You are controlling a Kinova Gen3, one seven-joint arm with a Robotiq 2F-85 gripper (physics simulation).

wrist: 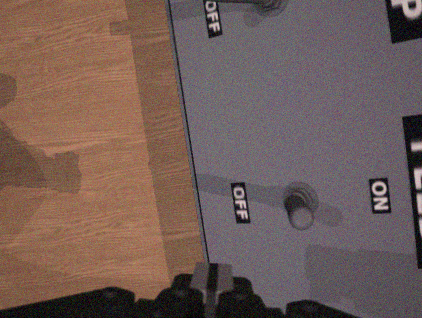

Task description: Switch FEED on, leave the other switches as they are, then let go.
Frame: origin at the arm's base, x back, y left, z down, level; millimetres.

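Seen in the pictures: gripper, fingertip midpoint: point(212, 288).
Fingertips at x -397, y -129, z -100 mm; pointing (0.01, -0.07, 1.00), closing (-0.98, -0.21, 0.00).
Note:
A point is followed by its place in that frame.
The FEED switch lever point(301, 216) {x -440, y -116, z -58 mm} stands right of the lower middle in the wrist view, its rounded tip towards the camera. Allowing for the slanted view, it appears to lean to the OFF side. Its OFF label point(240, 202) {x -413, y -117, z 9 mm} is on the left and its ON label point(379, 195) {x -488, y -117, z -32 mm} on the right. The FEED name label point(418, 200) {x -505, y -121, z -42 mm} is cut off by the right edge. My gripper point(212, 288) {x -397, y -129, z -100 mm} is shut and empty, at the bottom over the panel's left edge, on the OFF side of the lever and apart from it.
The grey panel point(300, 100) {x -456, y -60, z -14 mm} fills the right side, with wooden table point(75, 115) {x -289, y -39, z 87 mm} on the left. Part of another switch point(270, 6) {x -446, y -4, z -16 mm} shows at the top, with an OFF label point(213, 19) {x -414, y 0, z 9 mm} and a cut-off name label point(406, 17) {x -510, y -27, z -45 mm}. Shadows fall across the table and panel.

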